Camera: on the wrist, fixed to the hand. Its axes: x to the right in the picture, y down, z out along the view.
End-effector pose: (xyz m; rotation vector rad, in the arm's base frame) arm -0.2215 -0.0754 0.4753 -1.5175 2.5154 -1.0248
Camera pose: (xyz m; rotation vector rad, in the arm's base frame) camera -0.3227 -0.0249 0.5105 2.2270 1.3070 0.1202
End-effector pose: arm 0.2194 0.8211 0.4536 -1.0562 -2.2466 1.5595
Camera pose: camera 0.2832 0.9149 0.4195 1.8630 -0.8425 -0.1012
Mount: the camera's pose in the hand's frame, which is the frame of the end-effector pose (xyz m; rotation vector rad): 0.0231 0.0750 -0.0887 0.1541 -0.1125 -3.0926
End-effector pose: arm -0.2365 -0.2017 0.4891 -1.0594 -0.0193 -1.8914
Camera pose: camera -0.2447 -0.2973 0.4197 0.0136 1.0679 1.0259
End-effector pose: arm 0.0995 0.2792 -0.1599 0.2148 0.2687 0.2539
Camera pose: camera 0.0792 0.3720 -0.2307 -0.2234 0.2304 -2.8298
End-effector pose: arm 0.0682 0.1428 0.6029 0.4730 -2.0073 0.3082
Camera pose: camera 0.0944 0.2414 0.6631 2.5554 0.4901 -1.3787
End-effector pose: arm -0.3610 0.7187 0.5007 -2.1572 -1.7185 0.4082
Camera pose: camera -0.2519 0.7178 0.5469 1.7196 -2.2024 -0.3266
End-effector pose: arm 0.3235 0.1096 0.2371 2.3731 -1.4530 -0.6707
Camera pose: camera 0.3216 0.0544 0.3419 -1.3831 -2.1150 0.3972
